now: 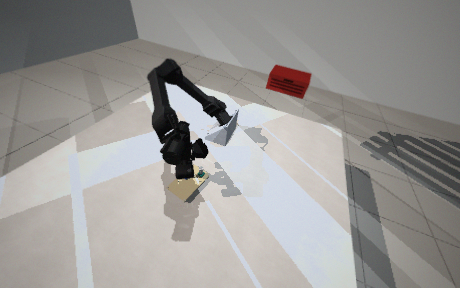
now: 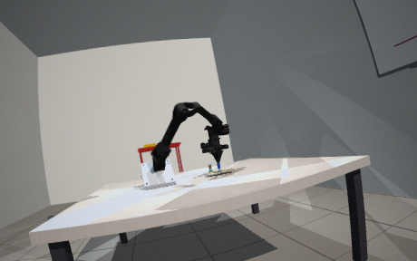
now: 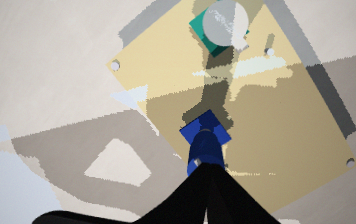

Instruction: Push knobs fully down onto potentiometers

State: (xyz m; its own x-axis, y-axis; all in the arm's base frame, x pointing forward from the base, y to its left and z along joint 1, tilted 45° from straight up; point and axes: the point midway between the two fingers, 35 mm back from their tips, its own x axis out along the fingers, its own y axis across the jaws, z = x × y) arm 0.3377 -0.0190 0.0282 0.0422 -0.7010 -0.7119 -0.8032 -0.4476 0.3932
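Now: the blue knob 10 mm below my gripper tip. Also, from my gripper tip: grey knob (40 mm behind, 50 mm to the left, 20 mm below).
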